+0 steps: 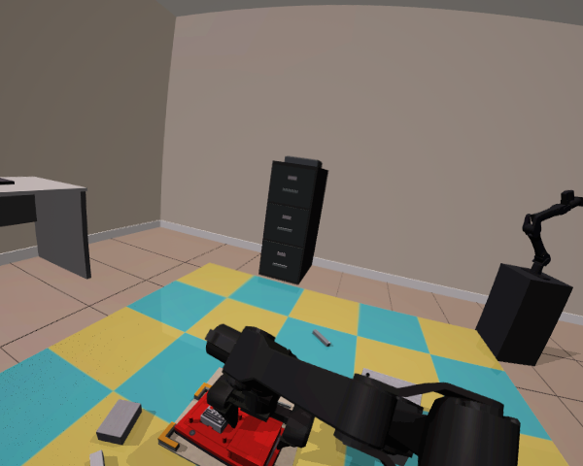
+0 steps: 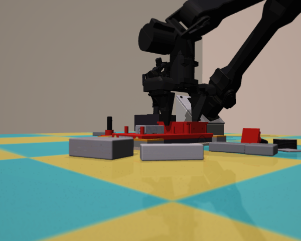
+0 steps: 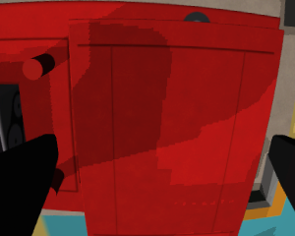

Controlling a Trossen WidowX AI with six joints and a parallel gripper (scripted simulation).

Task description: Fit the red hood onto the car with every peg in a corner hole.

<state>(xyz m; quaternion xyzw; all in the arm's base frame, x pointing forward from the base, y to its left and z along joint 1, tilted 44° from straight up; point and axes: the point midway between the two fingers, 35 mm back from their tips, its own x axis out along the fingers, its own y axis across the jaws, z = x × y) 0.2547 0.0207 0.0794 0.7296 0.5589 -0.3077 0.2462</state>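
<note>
Right now the red hood is right at my gripper tip. Round my gripper tip: grey engine block (90 mm ahead, 10 mm to the right, 20 mm below); grey cylinder (110 mm behind, 400 mm to the right, 30 mm below).
</note>
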